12 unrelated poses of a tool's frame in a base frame.
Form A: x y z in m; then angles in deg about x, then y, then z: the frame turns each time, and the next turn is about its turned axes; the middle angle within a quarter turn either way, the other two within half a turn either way.
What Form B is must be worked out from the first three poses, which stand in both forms.
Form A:
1: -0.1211, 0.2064, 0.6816, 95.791, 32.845, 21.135
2: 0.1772, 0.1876, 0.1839, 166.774, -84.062, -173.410
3: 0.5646, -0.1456, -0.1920, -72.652, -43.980, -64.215
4: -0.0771, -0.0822, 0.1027, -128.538, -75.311, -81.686
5: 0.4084, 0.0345, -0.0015, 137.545, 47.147, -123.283
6: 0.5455, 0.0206, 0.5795, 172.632, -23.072, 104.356
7: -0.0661, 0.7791, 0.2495, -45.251, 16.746, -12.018
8: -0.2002, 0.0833, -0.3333, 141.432, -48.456, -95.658
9: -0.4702, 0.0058, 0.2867, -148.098, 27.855, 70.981
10: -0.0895, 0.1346, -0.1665, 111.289, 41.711, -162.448
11: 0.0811, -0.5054, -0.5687, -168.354, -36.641, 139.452
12: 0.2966, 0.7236, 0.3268, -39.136, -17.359, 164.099
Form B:
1: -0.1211, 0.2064, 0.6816, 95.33, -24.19, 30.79
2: 0.1772, 0.1876, 0.1839, -106.57, -69.32, 106.92
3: 0.5646, -0.1456, -0.1920, -46.84, -71.72, 3.63
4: -0.0771, -0.0822, 0.1027, -102.55, -43.38, 87.11
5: 0.4084, 0.0345, -0.0015, 170.75, 59.44, 137.23
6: 0.5455, 0.0206, 0.5795, 159.30, -12.74, -103.53
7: -0.0661, 0.7791, 0.2495, -47.55, 2.90, -20.31
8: -0.2002, 0.0833, -0.3333, -128.85, 34.24, 94.54
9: -0.4702, 0.0058, 0.2867, -143.91, 21.74, -71.93
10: -0.0895, 0.1346, -0.1665, -108.38, 30.75, -145.92
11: 0.0811, -0.5054, -0.5687, 145.84, -18.24, -129.94
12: 0.2966, 0.7236, 0.3268, 36.29, 23.30, 178.04
